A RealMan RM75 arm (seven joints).
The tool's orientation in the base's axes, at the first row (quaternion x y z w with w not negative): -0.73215 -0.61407 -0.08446 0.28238
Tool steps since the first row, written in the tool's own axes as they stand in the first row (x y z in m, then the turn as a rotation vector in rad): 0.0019 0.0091 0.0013 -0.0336 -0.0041 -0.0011; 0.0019 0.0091 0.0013 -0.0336 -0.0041 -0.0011; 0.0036 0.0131 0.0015 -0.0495 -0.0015 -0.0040; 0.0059 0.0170 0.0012 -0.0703 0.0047 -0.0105; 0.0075 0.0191 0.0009 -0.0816 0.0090 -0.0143; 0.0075 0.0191 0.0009 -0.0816 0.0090 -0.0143; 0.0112 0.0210 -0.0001 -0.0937 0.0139 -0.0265; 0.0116 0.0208 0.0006 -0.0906 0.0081 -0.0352; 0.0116 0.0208 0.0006 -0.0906 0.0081 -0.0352; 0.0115 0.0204 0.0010 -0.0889 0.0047 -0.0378
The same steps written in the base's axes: 0.0088 0.0015 -0.0030 -0.0114 -0.0288 -0.0136; 0.0088 0.0015 -0.0030 -0.0114 -0.0288 -0.0136; 0.0129 0.0027 -0.0036 -0.0120 -0.0441 -0.0195; 0.0172 0.0042 -0.0035 -0.0095 -0.0657 -0.0259; 0.0196 0.0052 -0.0031 -0.0072 -0.0777 -0.0294; 0.0196 0.0052 -0.0031 -0.0072 -0.0777 -0.0294; 0.0225 0.0077 -0.0012 -0.0026 -0.0947 -0.0265; 0.0222 0.0084 -0.0015 -0.0055 -0.0961 -0.0161; 0.0222 0.0084 -0.0015 -0.0055 -0.0961 -0.0161; 0.0218 0.0085 -0.0017 -0.0077 -0.0957 -0.0120
